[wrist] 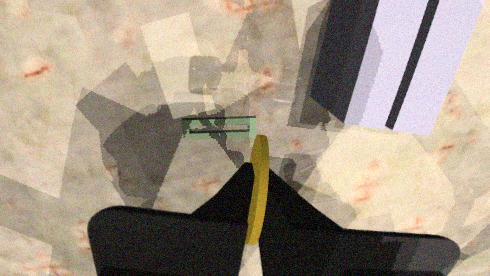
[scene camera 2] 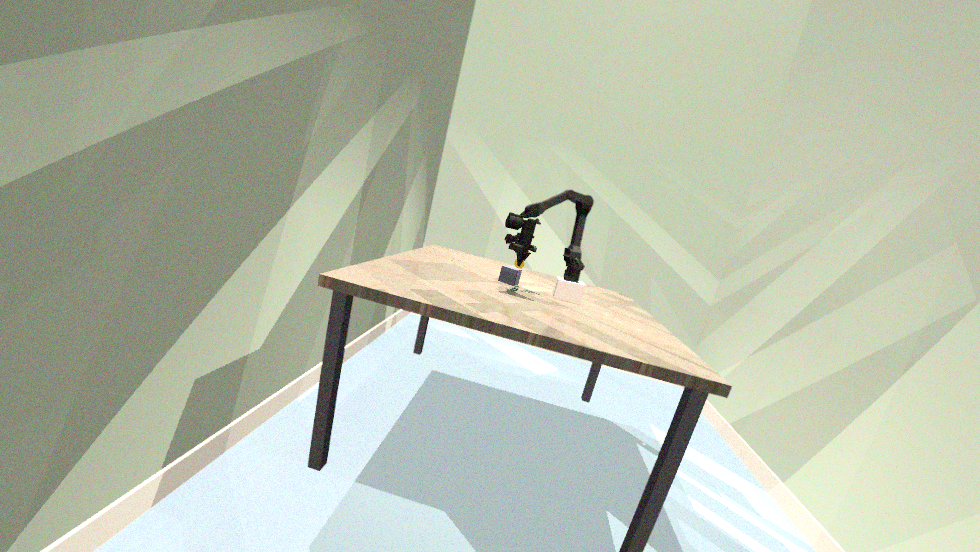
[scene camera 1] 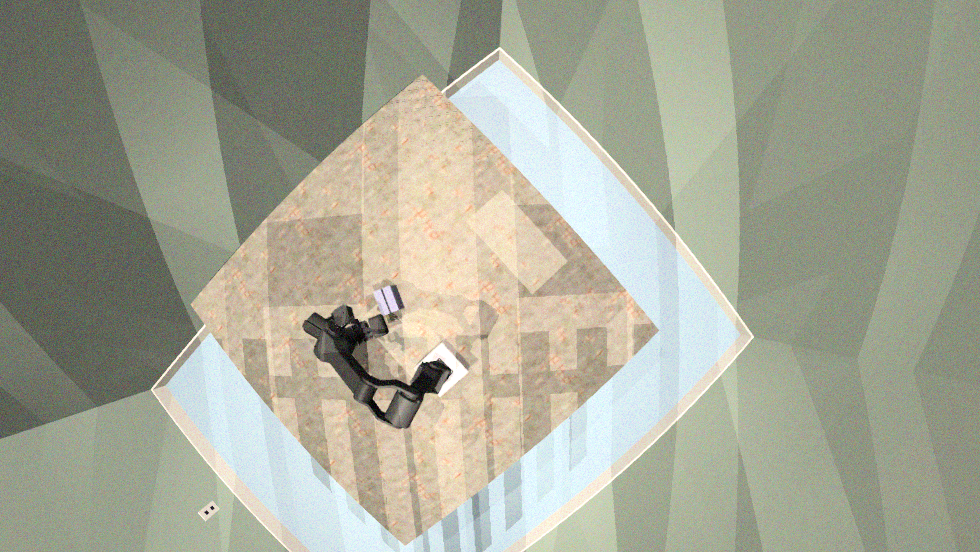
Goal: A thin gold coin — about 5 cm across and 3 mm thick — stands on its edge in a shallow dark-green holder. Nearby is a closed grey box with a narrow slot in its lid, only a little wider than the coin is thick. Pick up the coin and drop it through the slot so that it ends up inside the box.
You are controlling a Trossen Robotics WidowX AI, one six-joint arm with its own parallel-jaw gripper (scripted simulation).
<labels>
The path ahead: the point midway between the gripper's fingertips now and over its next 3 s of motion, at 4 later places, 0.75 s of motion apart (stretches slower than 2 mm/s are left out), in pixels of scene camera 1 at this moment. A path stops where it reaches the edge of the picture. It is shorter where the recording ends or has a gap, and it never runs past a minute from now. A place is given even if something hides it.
My gripper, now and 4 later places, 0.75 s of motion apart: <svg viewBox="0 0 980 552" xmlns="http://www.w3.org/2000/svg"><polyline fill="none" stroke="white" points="367,329 374,314 382,302 383,301 383,301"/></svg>
</labels>
